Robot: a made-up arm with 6 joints. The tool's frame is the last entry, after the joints.
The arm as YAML. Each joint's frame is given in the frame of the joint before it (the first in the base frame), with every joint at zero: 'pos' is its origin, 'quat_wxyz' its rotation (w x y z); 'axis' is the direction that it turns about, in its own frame. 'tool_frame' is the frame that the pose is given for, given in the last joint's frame.
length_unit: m
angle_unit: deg
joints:
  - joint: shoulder
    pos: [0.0, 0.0, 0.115]
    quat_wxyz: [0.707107, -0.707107, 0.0, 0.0]
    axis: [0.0, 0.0, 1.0]
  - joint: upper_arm
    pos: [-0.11, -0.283, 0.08]
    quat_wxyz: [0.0, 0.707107, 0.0, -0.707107]
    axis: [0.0, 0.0, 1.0]
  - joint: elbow
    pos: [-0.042, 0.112, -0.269]
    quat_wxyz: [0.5, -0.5, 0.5, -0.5]
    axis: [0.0, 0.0, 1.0]
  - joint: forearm
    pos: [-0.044, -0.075, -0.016]
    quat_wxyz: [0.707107, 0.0, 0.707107, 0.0]
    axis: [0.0, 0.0, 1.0]
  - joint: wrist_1
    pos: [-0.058, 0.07, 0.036]
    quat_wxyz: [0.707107, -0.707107, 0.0, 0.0]
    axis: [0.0, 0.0, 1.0]
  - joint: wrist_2
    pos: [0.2, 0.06, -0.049]
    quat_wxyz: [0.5, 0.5, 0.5, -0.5]
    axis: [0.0, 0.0, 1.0]
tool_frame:
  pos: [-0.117, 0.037, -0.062]
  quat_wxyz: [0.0, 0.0, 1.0, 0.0]
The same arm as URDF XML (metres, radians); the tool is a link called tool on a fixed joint. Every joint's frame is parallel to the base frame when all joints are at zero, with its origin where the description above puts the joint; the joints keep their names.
<robot name="arm">
<link name="base_link"/>
<link name="link1"/>
<link name="link2"/>
<link name="link3"/>
<link name="link4"/>
<link name="link5"/>
<link name="link6"/>
<link name="tool"/>
<joint name="shoulder" type="continuous"><parent link="base_link"/><child link="link1"/><origin xyz="0 0 0.115"/><axis xyz="0 1 0"/></joint>
<joint name="upper_arm" type="continuous"><parent link="link1"/><child link="link2"/><origin xyz="-0.11 0.08 0.283"/><axis xyz="-1 0 0"/></joint>
<joint name="elbow" type="continuous"><parent link="link2"/><child link="link3"/><origin xyz="0.269 0.042 0.112"/><axis xyz="0 -1 0"/></joint>
<joint name="forearm" type="continuous"><parent link="link3"/><child link="link4"/><origin xyz="-0.075 0.016 0.044"/><axis xyz="0 0 -1"/></joint>
<joint name="wrist_1" type="continuous"><parent link="link4"/><child link="link5"/><origin xyz="0.07 -0.058 -0.036"/><axis xyz="1 0 0"/></joint>
<joint name="wrist_2" type="continuous"><parent link="link5"/><child link="link6"/><origin xyz="-0.049 0.2 0.06"/><axis xyz="0 0 -1"/></joint>
<joint name="tool_fixed" type="fixed"><parent link="link6"/><child link="tool"/><origin xyz="0.117 0.037 0.062"/></joint>
</robot>

